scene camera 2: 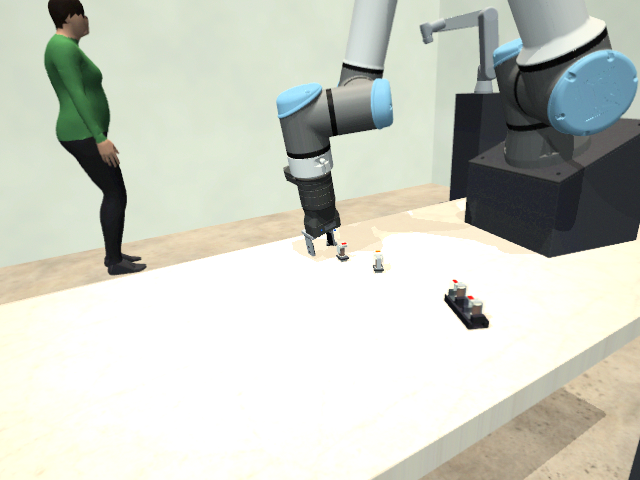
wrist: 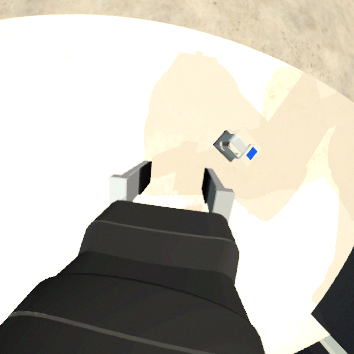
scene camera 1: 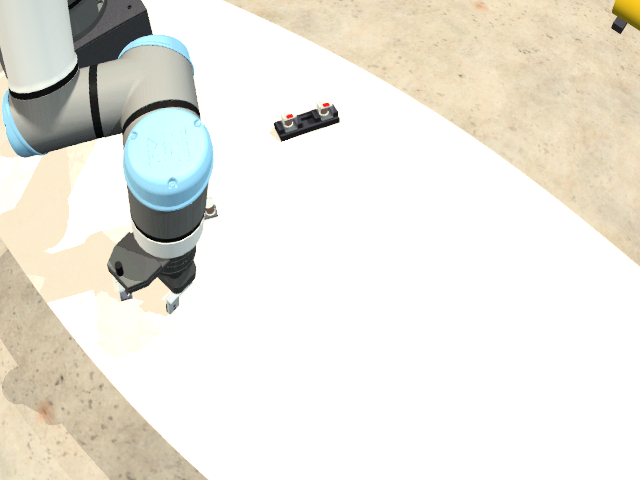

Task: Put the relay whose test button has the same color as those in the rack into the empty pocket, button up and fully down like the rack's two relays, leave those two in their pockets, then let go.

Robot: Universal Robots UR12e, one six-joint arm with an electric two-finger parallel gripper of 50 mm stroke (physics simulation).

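Places are measured from the arm's base along level axes (x ahead, y left, z up), in metres.
Pixels of known places: gripper, fingertip midpoint: [scene camera 2: 321, 249] [wrist: 176, 174] [scene camera 1: 159, 295]; arm's base, link origin: [scene camera 2: 546, 149].
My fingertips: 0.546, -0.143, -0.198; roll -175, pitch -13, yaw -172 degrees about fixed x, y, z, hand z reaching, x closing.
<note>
For each thing: its top centre in the pictures, then the offset to it from my fingertips, as dx, dy, dz.
- black rack, top centre: [scene camera 1: 306, 116] [scene camera 2: 466, 301] -0.092, +0.374, +0.007
- loose relay with a red button, top centre: [scene camera 2: 342, 242] -0.027, +0.051, +0.028
- relay with an orange button, top centre: [scene camera 1: 204, 200] [scene camera 2: 378, 252] -0.063, +0.145, +0.028
- relay with a blue button, top centre: [wrist: 246, 146] [scene camera 1: 118, 281] -0.047, -0.041, +0.028
The black rack [scene camera 1: 310, 129] [scene camera 2: 457, 314] holds two upright relays with red buttons, one at each end, with the empty pocket between them. A loose relay with a red button [scene camera 2: 342, 251] stands upright on the table, right of the fingertips in scene camera 2; the arm hides it in scene camera 1, and it does not show in the wrist view. My gripper [scene camera 1: 155, 297] [scene camera 2: 321, 249] [wrist: 176, 174] is open and empty, pointing down low over the table. In scene camera 1 one fingertip is hidden.
A relay with an orange button [scene camera 2: 378, 260] stands between the loose red-button relay and the rack; part of this relay [scene camera 1: 210, 208] shows beside the arm. A relay with a blue button [wrist: 235, 144] lies beyond the right fingertip in the wrist view. The table edge is beyond it.
</note>
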